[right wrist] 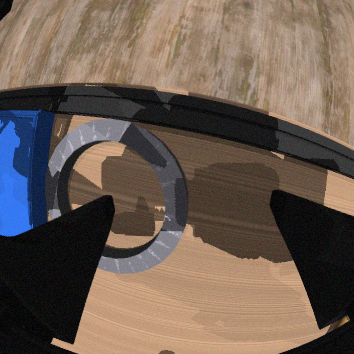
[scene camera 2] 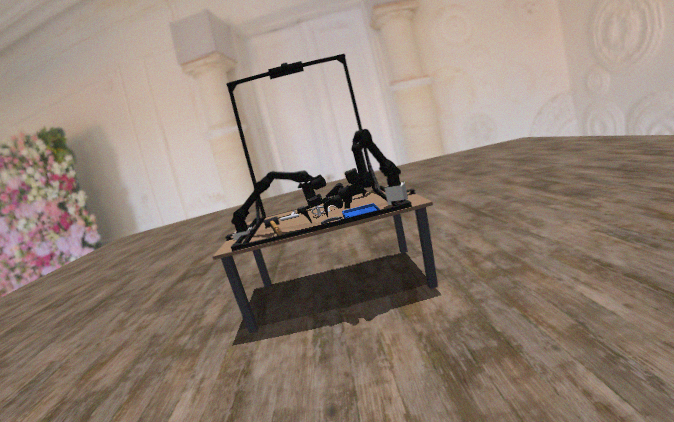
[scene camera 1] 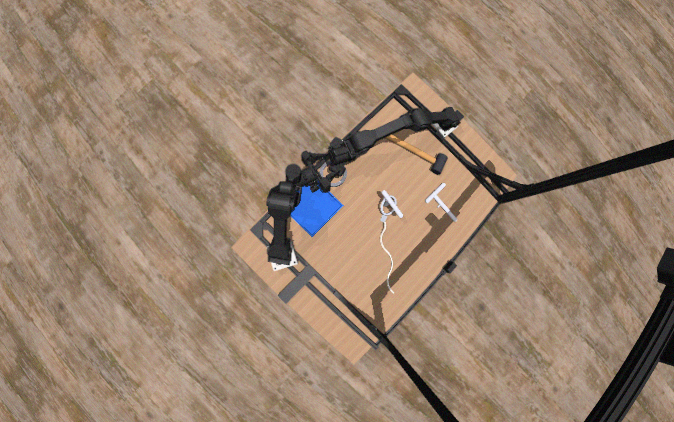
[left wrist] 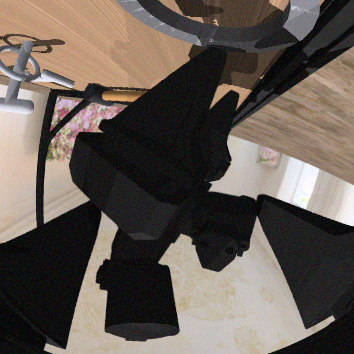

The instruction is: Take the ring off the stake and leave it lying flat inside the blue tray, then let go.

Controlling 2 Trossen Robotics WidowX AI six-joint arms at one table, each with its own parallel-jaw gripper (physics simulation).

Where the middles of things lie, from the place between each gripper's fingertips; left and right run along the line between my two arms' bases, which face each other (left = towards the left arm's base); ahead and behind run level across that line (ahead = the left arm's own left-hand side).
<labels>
My left gripper is now 17 cm to the right of the blue tray (scene camera 1: 315, 209), 12 cm above it and 7 cm past it. The rest, counted from my left hand: hammer (left wrist: 92, 92) (37 cm to the right, 16 cm behind, 11 cm below).
Now: right hand 22 cm to the right of the blue tray, 8 cm past it and 3 cm above it. The rest, counted from my right hand: hammer (32 cm to the right, 17 cm behind, 1 cm below).
</labels>
